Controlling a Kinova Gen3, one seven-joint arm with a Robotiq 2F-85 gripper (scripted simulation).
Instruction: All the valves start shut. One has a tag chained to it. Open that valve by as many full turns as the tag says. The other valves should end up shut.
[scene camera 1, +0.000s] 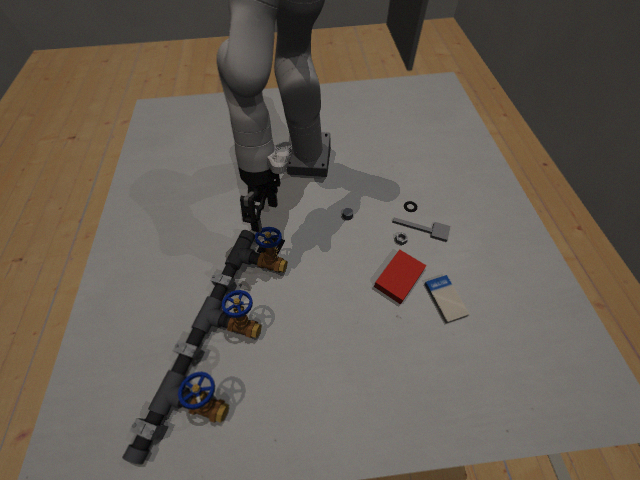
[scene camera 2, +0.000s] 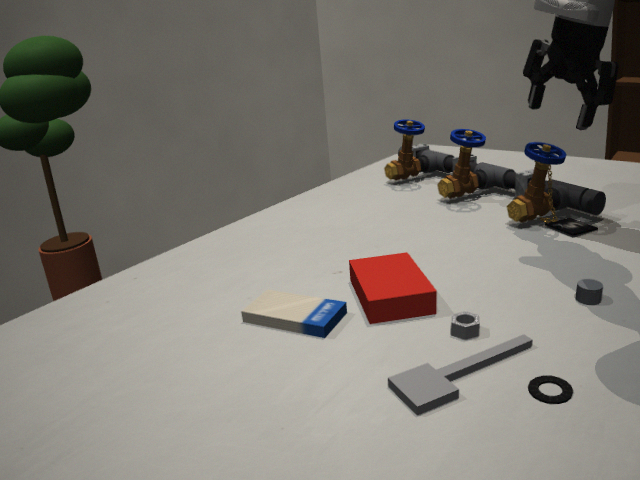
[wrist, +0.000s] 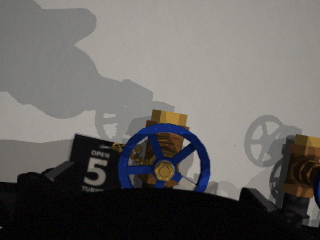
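Observation:
Red block (scene camera 2: 392, 287), also (scene camera 1: 398, 278); in the wrist view it is out of frame. Grey paddle-shaped tool (scene camera 2: 423, 388); out of frame in the wrist view. Black tag (wrist: 98, 171). My gripper (scene camera 2: 556, 118), also (scene camera 1: 265, 218) and (wrist: 158, 194).

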